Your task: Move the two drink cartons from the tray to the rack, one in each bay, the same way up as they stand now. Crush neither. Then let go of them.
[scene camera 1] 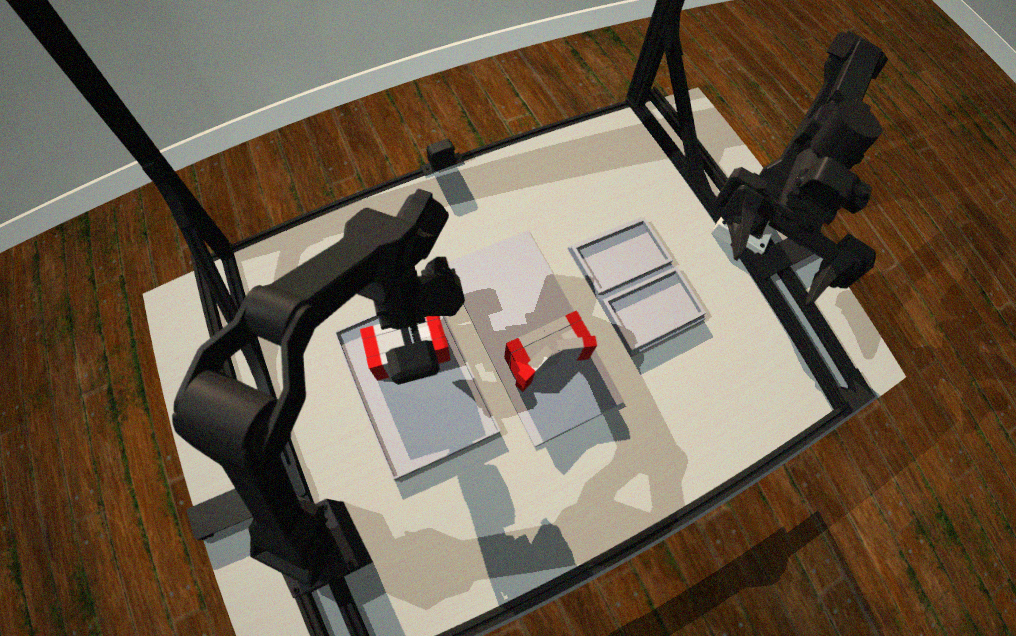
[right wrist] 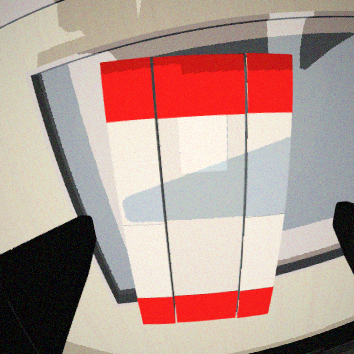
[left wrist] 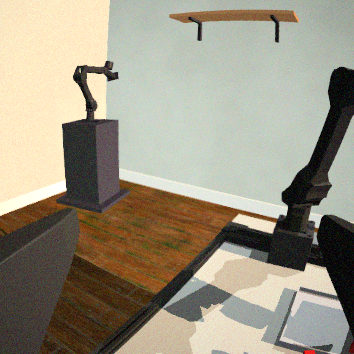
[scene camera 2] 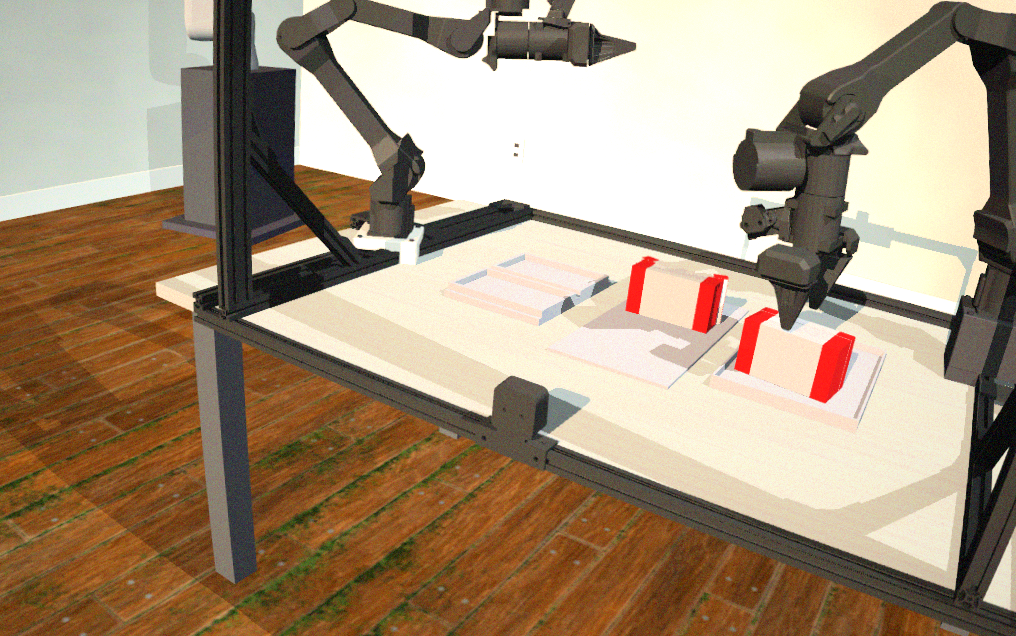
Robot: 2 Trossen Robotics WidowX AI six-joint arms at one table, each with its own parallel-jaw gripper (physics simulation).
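Places are measured from the left arm's base along level axes (x down, y ahead, z right), in millimetres.
Pixels of known places: left gripper, fingertip midpoint: (scene camera 1: 773,281) (left wrist: 203,225) (scene camera 2: 632,45); right gripper, fingertip midpoint: (scene camera 1: 406,337) (right wrist: 218,222) (scene camera 2: 800,319); left arm's base at its link origin: (scene camera 2: 389,232); right arm's base at its link origin: (scene camera 1: 309,548) (left wrist: 295,225) (scene camera 2: 998,313).
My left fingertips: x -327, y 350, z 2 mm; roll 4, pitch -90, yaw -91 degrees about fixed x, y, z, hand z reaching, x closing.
For each thing: its top centre in the pictures, then the offset to it from my left fingertips. "spot": a spot on its surface instead. Level surfaces: height alone.
- red-and-white drink carton at its top centre: (right wrist: 205,220) (scene camera 2: 800,327) (scene camera 1: 403,337) dx +289, dy +196, dz +370 mm
- shallow rimmed tray at its top centre: (right wrist: 277,168) (scene camera 2: 807,361) (scene camera 1: 413,380) (left wrist: 349,324) dx +347, dy +230, dz +336 mm
- flat pale board at its surface level: dx +359 mm
- rack at its top centre: (scene camera 2: 532,278) (scene camera 1: 639,279) dx +343, dy -120, dz +122 mm
- small dark block at a spot on its surface: (scene camera 2: 519,405) (scene camera 1: 435,147) spot: dx +323, dy -139, dz +559 mm
One red-and-white drink carton (scene camera 1: 391,341) (scene camera 2: 787,363) (right wrist: 200,260) stands upright near one end of the shallow rimmed tray (scene camera 1: 443,456) (scene camera 2: 847,421). The other carton (scene camera 1: 551,337) (scene camera 2: 667,300) stands upright on a flat pale board (scene camera 1: 509,262) (scene camera 2: 607,337) between tray and rack. The rack (scene camera 1: 637,283) (scene camera 2: 494,305) has two bays, both empty. My right gripper (scene camera 1: 409,343) (scene camera 2: 802,316) (right wrist: 218,222) is open, pointing down just above the tray's carton; its fingers appear on either side of it in the right wrist view. My left gripper (scene camera 1: 776,279) (scene camera 2: 631,47) (left wrist: 203,225) is open, high beyond the rack.
Black frame rails (scene camera 1: 637,510) (scene camera 2: 374,386) edge the table, with uprights at the corners. A small dark block (scene camera 1: 440,153) (scene camera 2: 519,405) sits on one rail. The right arm reaches over the tray. A pedestal (left wrist: 91,160) with another arm stands on the floor away from the table.
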